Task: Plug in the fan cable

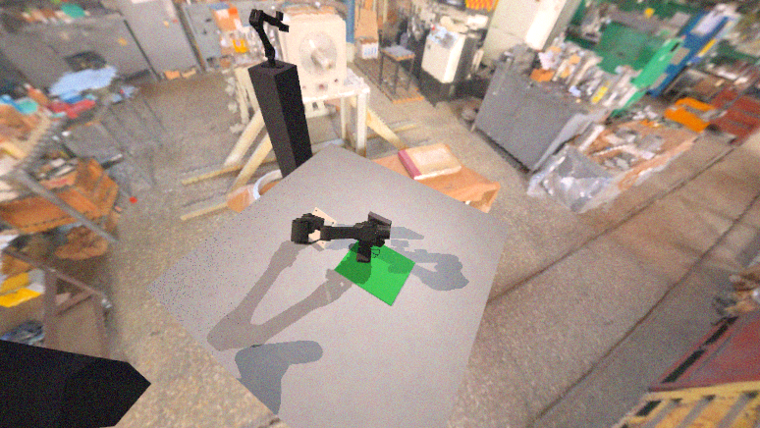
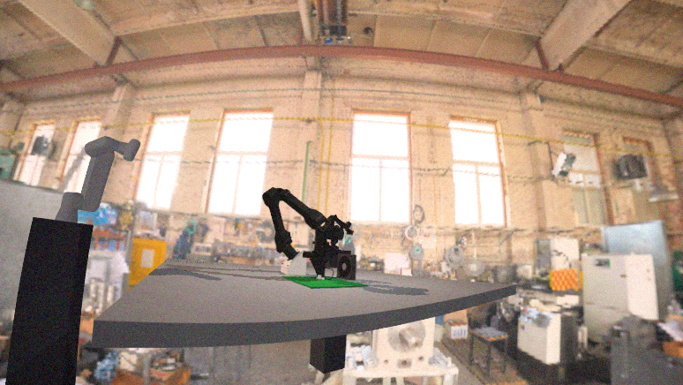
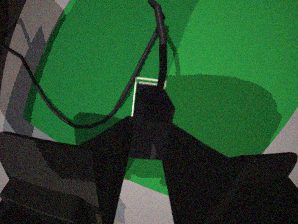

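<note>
My gripper tip is 10 mm below the dark plug and 10 mm short of it. Round my gripper tip: flat green board: 80 mm ahead, 40 mm below, 30 mm to the right; then black fan: 150 mm to the left, 40 mm above.
</note>
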